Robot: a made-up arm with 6 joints. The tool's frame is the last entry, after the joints. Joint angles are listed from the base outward.
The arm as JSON. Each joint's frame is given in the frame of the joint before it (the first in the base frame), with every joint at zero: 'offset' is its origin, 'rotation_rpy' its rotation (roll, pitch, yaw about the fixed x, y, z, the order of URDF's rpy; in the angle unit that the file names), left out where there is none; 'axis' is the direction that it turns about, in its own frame. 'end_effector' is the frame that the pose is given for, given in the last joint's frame.
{
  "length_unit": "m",
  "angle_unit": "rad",
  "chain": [
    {
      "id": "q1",
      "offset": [
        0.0,
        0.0,
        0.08
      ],
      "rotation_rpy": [
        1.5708,
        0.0,
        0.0
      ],
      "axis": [
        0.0,
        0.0,
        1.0
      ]
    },
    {
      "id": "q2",
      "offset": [
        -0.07,
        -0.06,
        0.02
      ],
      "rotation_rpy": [
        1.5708,
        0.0,
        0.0
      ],
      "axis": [
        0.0,
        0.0,
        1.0
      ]
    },
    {
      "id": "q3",
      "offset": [
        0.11,
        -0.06,
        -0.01
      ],
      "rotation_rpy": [
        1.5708,
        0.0,
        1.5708
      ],
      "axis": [
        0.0,
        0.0,
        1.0
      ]
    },
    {
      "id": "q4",
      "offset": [
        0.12,
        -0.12,
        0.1
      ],
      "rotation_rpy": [
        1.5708,
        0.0,
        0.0
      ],
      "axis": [
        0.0,
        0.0,
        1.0
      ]
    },
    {
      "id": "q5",
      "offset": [
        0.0,
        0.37,
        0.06
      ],
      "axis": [
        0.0,
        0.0,
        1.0
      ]
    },
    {
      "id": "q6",
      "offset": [
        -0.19,
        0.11,
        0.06
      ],
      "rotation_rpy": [
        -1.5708,
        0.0,
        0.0
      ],
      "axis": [
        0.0,
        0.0,
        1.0
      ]
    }
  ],
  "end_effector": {
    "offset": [
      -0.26,
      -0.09,
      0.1
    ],
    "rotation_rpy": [
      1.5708,
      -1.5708,
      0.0
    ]
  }
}
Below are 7 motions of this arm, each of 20 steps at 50 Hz.
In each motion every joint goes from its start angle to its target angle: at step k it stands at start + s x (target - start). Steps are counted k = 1, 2, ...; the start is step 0. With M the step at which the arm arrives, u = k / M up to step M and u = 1 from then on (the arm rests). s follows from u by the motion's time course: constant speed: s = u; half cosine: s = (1 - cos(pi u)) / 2; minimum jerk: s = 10 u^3 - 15 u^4 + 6 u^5.
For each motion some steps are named. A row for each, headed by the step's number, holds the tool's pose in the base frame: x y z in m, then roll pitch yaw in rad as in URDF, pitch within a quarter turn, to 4 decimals.
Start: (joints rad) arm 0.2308 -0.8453 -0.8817 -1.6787 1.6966 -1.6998
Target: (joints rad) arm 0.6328 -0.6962 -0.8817 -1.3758 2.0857 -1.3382
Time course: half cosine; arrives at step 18
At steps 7, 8, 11, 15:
7: 0.1777 0.1804 0.2201 -2.7416 -0.0263 0.9301
8: 0.1637 0.1768 0.2115 -2.7359 0.0036 0.9413
11: 0.1197 0.1600 0.1858 -2.7147 0.0977 0.9639
15: 0.0735 0.1356 0.1612 -2.6887 0.1954 0.9700

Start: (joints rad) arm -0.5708 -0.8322 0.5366 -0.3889 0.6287 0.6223
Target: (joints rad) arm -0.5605 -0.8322 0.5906 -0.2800 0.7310 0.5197
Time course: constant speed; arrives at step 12
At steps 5, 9, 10, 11, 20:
5: 0.5614 0.4241 0.2255 1.6188 0.0898 1.0916
9: 0.5393 0.4140 0.2486 1.6001 0.0241 1.1212
10: 0.5337 0.4111 0.2542 1.5950 0.0075 1.1282
11: 0.5281 0.4080 0.2597 1.5898 -0.0091 1.1352
20: 0.5226 0.4047 0.2651 1.5844 -0.0258 1.1421

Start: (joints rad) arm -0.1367 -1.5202 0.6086 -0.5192 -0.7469 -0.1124
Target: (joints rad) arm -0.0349 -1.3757 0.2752 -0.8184 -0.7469 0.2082
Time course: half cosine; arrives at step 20
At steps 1, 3, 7, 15, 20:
1: 0.3909 0.9883 0.0138 0.1483 0.7041 0.3446
3: 0.4101 0.9798 0.0176 0.1410 0.6884 0.3125
7: 0.4943 0.9356 0.0425 0.1222 0.6109 0.1768
15: 0.6805 0.7795 0.1669 0.1713 0.3731 -0.1241
20: 0.7148 0.7329 0.2101 0.2029 0.3095 -0.1914

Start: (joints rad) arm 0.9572 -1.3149 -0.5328 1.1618 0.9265 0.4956
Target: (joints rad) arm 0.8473 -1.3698 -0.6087 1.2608 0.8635 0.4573
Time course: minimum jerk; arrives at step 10
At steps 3, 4, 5, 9, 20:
3: -0.4980 0.0180 -0.2349 1.7573 1.2327 -1.9852
4: -0.5011 0.0084 -0.2325 1.7509 1.2174 -1.9823
5: -0.5047 -0.0032 -0.2292 1.7432 1.1994 -1.9787
9: -0.5137 -0.0350 -0.2186 1.7214 1.1519 -1.9682
20: -0.5139 -0.0355 -0.2184 1.7210 1.1511 -1.9680

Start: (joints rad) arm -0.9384 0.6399 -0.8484 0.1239 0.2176 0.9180
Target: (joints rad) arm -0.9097 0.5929 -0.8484 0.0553 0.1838 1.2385
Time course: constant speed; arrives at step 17
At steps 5, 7, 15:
5: 0.5995 0.0458 -0.5239 -0.4767 1.0177 -0.8470
7: 0.6116 0.0405 -0.5153 -0.4304 1.0067 -0.8369
15: 0.6563 0.0175 -0.4778 -0.2477 0.9624 -0.7998

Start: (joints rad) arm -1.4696 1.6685 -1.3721 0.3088 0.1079 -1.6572
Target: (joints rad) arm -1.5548 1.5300 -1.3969 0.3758 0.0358 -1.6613
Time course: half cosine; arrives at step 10
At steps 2, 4, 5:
2: -0.3652 -0.6756 0.0761 1.7830 0.0383 -1.9768
4: -0.3692 -0.6723 0.0618 1.7431 0.0588 -1.9751
5: -0.3721 -0.6699 0.0531 1.7184 0.0716 -1.9746

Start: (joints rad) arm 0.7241 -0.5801 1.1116 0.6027 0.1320 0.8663
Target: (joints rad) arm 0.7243 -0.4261 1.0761 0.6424 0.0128 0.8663
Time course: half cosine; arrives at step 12
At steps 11, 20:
11: -0.0558 0.0413 0.8180 0.9514 -0.9275 1.4145
20: -0.0559 0.0405 0.8184 0.9531 -0.9287 1.4100

